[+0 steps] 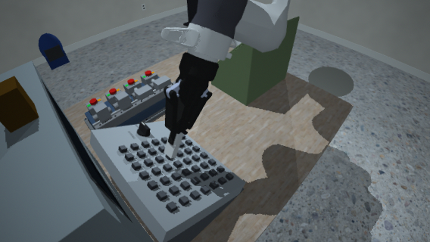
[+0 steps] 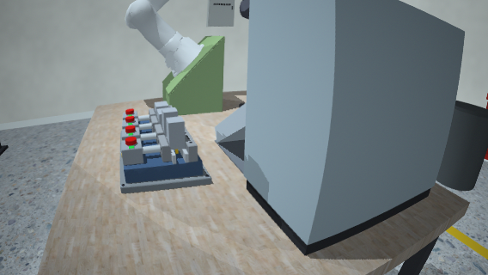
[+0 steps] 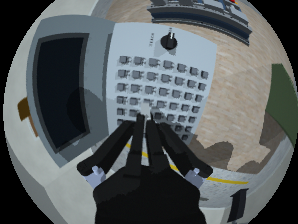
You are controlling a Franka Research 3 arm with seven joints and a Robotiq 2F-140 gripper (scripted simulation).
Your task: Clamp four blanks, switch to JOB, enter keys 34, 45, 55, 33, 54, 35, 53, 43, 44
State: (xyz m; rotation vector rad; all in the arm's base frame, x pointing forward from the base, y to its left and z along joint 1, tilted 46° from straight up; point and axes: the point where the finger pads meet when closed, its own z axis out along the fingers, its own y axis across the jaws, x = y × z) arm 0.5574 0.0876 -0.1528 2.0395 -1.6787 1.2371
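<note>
My hand is 8 cm above the key and 4 cm to the right of it. Also, from my hand: grey keypad: 12 cm below, 5 cm to the right, 3 cm ahead; black selector knob: 16 cm to the right, 7 cm below.
</note>
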